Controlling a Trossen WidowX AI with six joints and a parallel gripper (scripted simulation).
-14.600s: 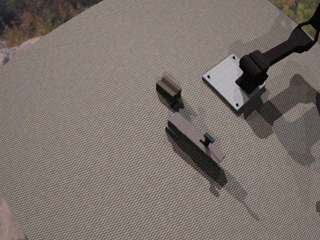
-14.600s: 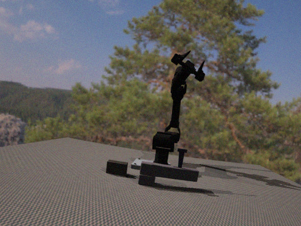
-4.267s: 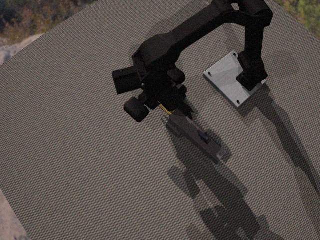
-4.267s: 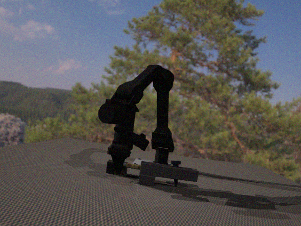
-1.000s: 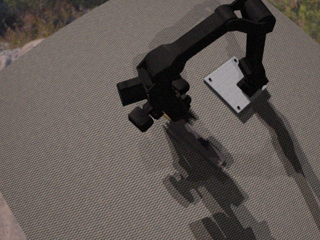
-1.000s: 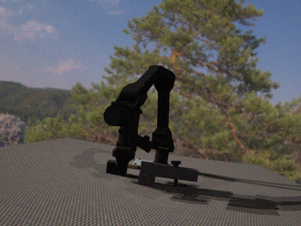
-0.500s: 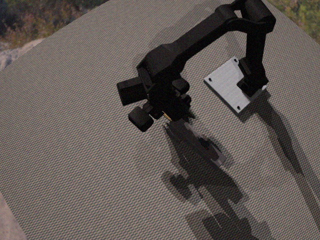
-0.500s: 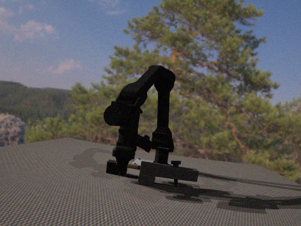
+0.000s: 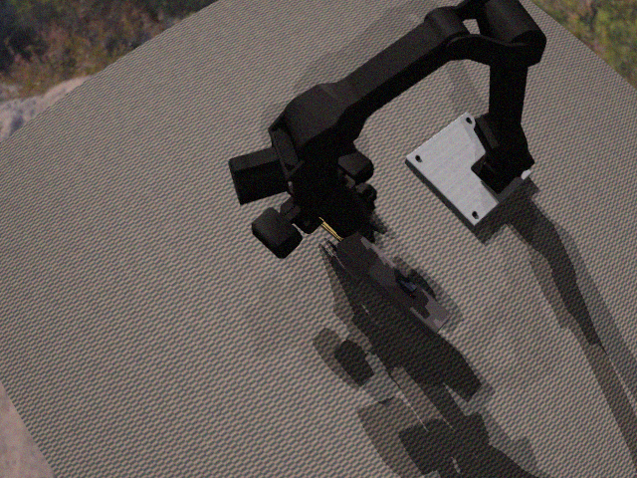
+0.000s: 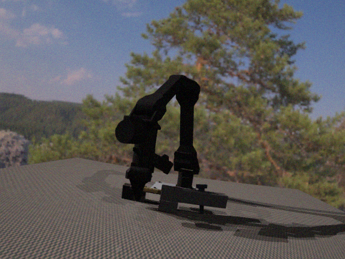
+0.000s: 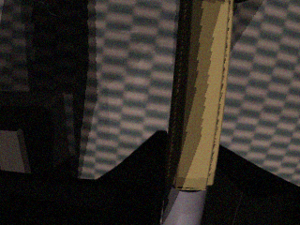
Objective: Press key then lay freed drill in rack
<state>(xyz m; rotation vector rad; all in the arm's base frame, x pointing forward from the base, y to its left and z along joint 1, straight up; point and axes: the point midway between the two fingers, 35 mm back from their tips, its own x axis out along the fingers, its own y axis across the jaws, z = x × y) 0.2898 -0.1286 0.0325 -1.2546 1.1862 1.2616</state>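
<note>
Right now the yellow drill is 40 mm to the left of my gripper tip and 30 mm above it. From my gripper tip the other things lie so: dark key (10 mm behind, 170 mm to the left, 40 mm above); then dark grey block (10 mm behind, 150 mm to the left, 20 mm above).
</note>
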